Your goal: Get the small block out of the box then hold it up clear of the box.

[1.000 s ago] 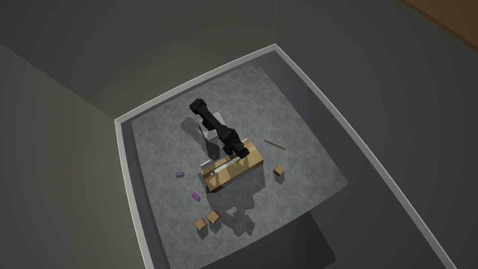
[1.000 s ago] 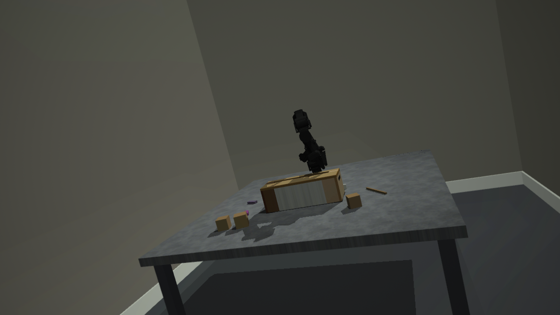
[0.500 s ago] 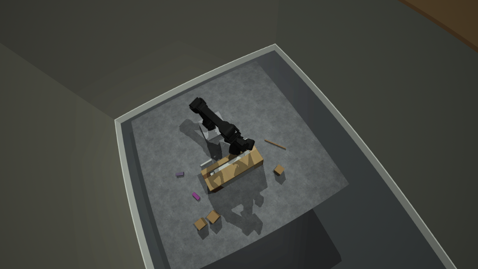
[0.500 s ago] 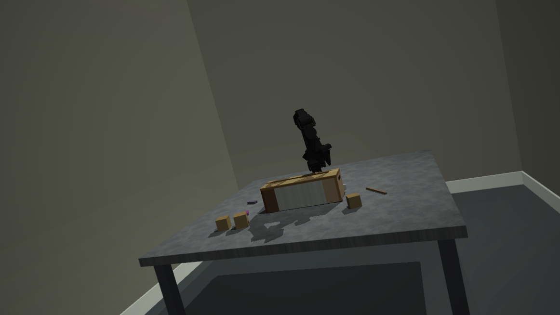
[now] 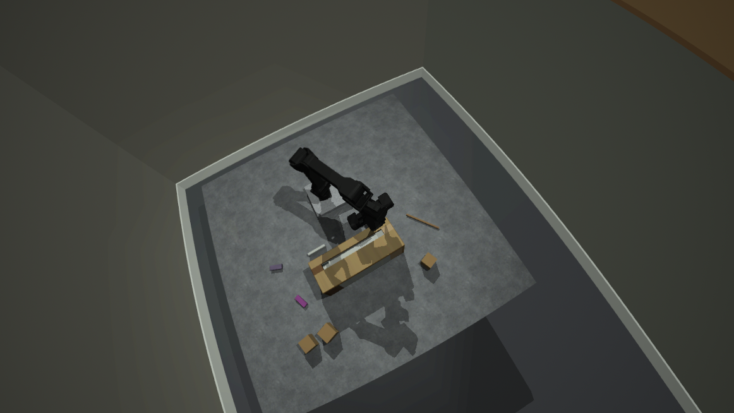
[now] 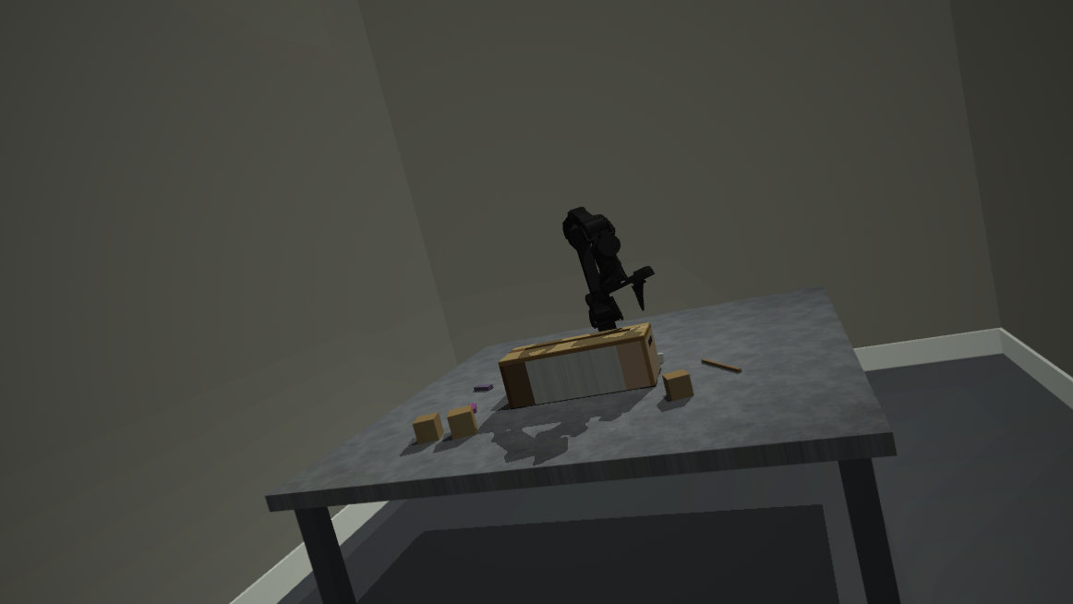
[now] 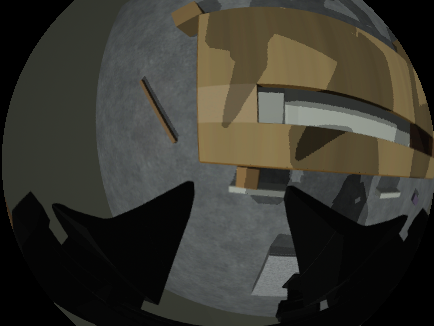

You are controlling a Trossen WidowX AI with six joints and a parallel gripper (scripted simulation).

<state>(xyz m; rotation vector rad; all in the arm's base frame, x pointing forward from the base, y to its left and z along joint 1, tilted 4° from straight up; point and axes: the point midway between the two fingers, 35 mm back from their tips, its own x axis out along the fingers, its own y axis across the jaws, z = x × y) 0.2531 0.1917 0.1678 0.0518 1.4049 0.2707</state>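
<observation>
Now: gripper tip 14 cm above the orange-brown block, 4 cm past it and 1 cm to the right of it. Round my gripper tip: thin stick (20 cm to the left, 15 cm below, 4 cm ahead); long wooden box (14 cm to the right, 9 cm below, 7 cm ahead).
</observation>
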